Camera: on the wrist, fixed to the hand. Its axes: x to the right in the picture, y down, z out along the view.
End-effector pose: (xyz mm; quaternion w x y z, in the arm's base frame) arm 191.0 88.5 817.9 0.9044 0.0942 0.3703 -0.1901
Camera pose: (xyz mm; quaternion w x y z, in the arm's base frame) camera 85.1 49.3 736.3 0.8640 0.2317 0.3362 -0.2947
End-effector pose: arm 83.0 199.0 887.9 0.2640 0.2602 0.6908 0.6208
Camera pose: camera 3.5 109.5 816.6 0.2442 0.2682 0.7998 0.4783
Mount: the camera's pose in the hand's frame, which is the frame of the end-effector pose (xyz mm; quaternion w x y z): -0.9 -81.9 -112.7 0.9837 0.1734 0.0004 -0.0482
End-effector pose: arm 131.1 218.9 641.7 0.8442 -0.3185 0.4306 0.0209
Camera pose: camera 75.5 91.3 636.9 0.8865 -0.1877 0.4122 -0.0949
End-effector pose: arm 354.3 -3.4 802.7 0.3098 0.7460 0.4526 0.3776
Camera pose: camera 222.8 42.0 795.5 0.1934 0.7656 0.5468 0.2783
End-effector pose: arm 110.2 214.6 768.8 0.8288 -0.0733 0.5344 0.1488
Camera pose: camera 39.1 105.4 719.4 0.8349 0.0458 0.5483 0.0137
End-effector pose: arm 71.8 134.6 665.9 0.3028 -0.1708 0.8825 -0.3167
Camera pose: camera 9.0 125.7 790.0 0.3119 -0.1579 0.8051 -0.4792
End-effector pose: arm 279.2 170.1 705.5 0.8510 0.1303 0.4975 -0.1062
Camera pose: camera 161.0 129.8 643.7 0.8092 0.2518 0.4776 -0.2317
